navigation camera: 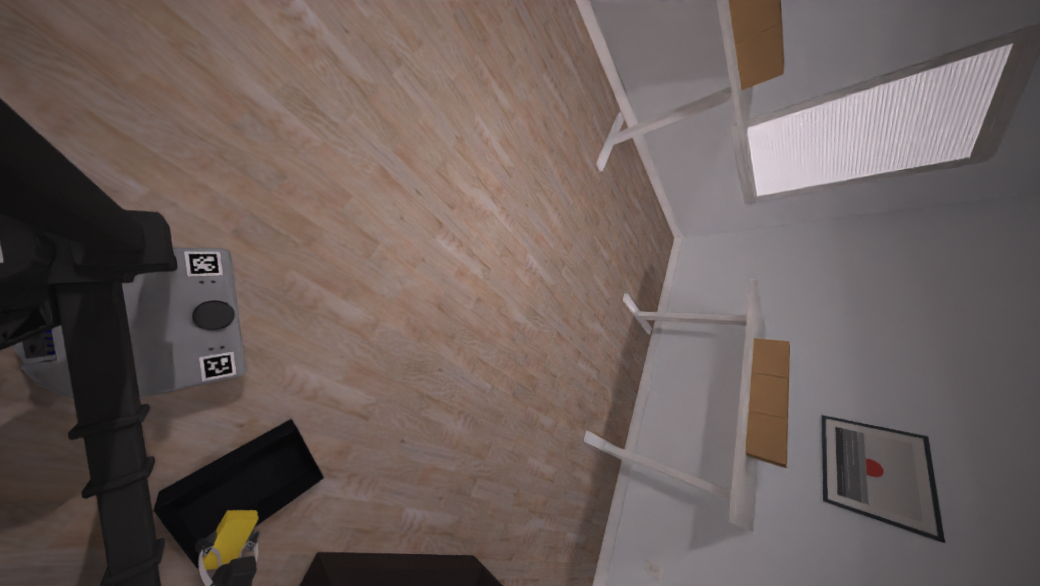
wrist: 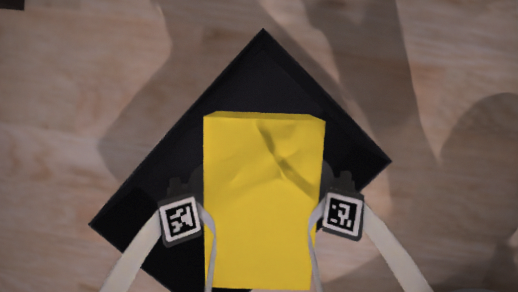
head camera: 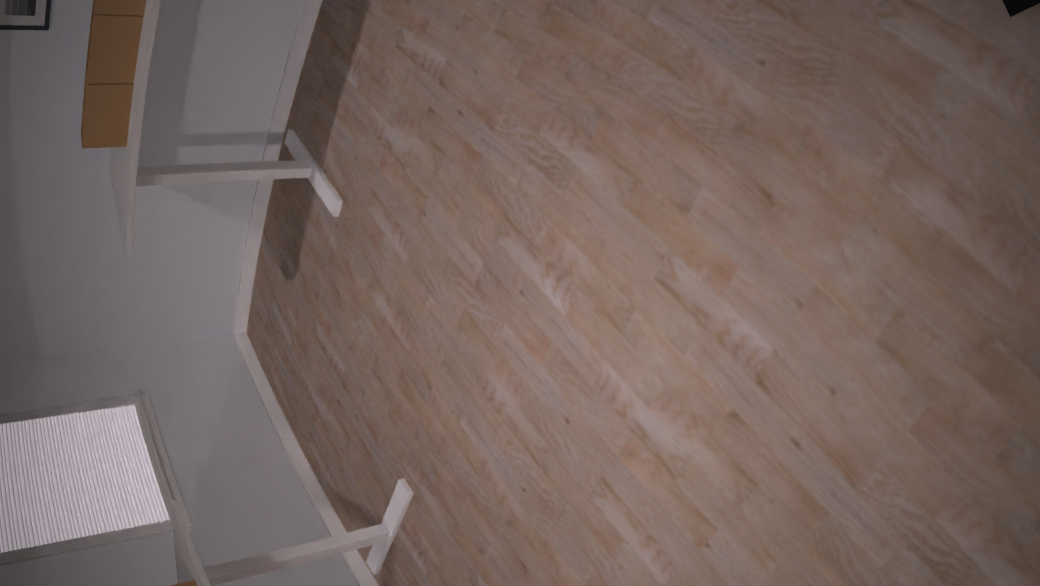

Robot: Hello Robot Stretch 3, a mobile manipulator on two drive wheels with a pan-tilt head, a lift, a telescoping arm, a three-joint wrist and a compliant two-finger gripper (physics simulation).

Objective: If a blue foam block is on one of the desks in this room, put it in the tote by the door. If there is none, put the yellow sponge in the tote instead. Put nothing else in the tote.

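Note:
My gripper (navigation camera: 231, 549) (wrist: 260, 180) is shut on the yellow sponge (navigation camera: 236, 529) (wrist: 264, 165), with a fingertip on each of its long sides. The black tote (navigation camera: 294, 469) (wrist: 262, 80) stands on the floor. In the wrist view the sponge hangs over the tote and hides much of its inside. In the navigation camera view the sponge overlaps the tote's near corner. Parts of two desks (navigation camera: 740, 465) (head camera: 141, 94) show, the far one in the navigation camera view again at the top. I see no blue foam block on the parts that show.
My base (navigation camera: 156, 327) stands close beside the tote. A dark box-like object (navigation camera: 400, 571) stands at the bottom edge of the navigation camera view. Brown boxes (navigation camera: 768, 400) (head camera: 109, 80) are on a desk along the wall. A framed picture (navigation camera: 884, 476) hangs there.

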